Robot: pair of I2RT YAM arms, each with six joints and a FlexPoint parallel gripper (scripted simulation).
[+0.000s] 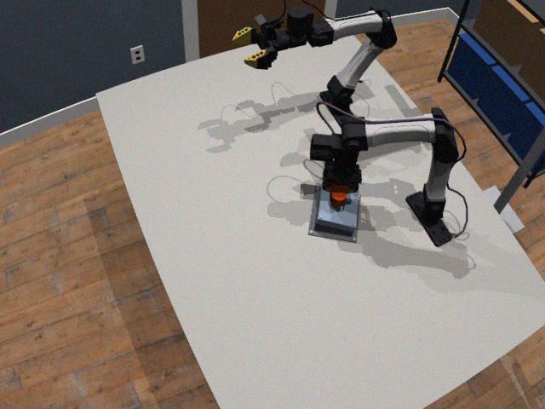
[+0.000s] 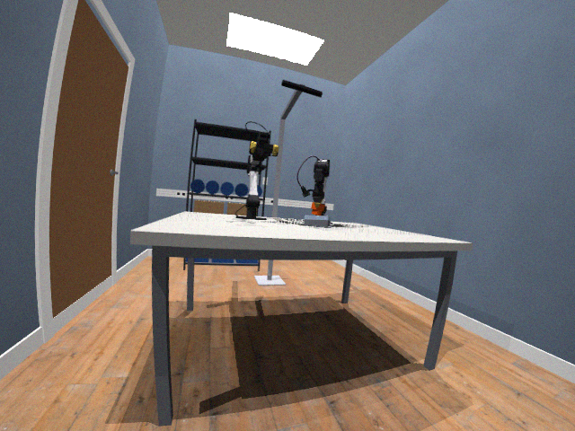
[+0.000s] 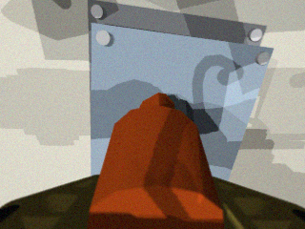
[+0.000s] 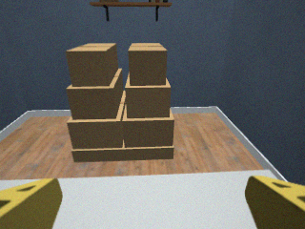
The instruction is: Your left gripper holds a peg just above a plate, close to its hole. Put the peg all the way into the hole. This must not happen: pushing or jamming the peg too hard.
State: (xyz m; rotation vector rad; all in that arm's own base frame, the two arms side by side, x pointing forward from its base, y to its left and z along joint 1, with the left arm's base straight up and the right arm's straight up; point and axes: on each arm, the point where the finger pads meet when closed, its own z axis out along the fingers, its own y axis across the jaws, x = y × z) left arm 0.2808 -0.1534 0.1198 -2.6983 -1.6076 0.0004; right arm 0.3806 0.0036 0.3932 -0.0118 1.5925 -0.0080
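Note:
Now: the blue-grey plate 1 cm to the left of my left hand and 8 cm below it. Round my left hand: grey base 1 cm to the left, 9 cm below; orange peg 2 cm below.

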